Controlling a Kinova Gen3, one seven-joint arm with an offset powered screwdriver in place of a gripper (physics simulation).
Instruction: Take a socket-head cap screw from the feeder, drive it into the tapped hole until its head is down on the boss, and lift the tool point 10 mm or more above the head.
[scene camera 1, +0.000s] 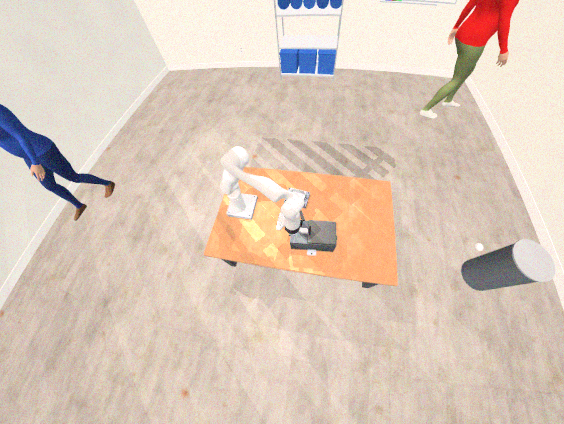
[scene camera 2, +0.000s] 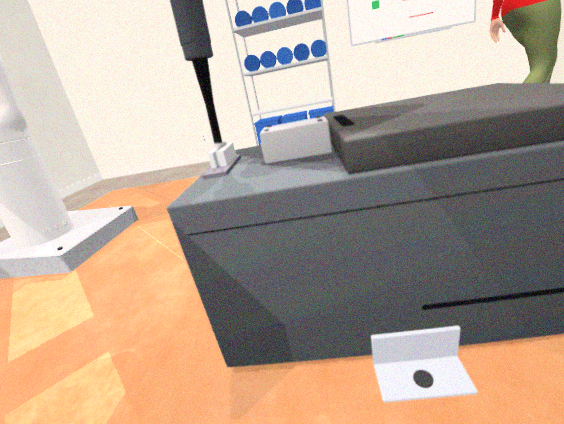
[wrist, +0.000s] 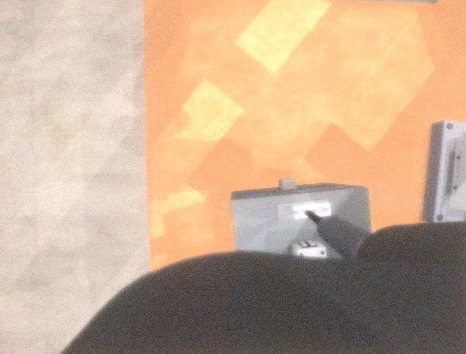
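The screwdriver (scene camera 2: 217, 140) (wrist: 308, 213) points down, its thin black bit ending at the white slotted pick-up block (scene camera 2: 228, 155) (wrist: 324, 207) on the feeder's end. The bit tip meets or nearly meets the block's top; contact is too fine to tell. No screw can be made out at the tip, so whether one is on the bit is unclear. The feeder (scene camera 1: 322, 233) (scene camera 2: 350, 270) (wrist: 257, 227) is a dark grey box on the table. A light grey fixture (scene camera 1: 304, 199) (wrist: 437, 170) lies apart from the feeder; the tapped hole and boss cannot be made out.
A white block (scene camera 2: 295, 141) (wrist: 309, 250) stands on the feeder beside its raised dark cover (scene camera 2: 425, 125). A small angle bracket (scene camera 1: 311, 253) (scene camera 2: 415, 346) with a dark disc lies at the feeder's front. The arm's base plate (scene camera 1: 240, 213) (scene camera 2: 102, 225) is on the orange table (scene camera 1: 367, 215).
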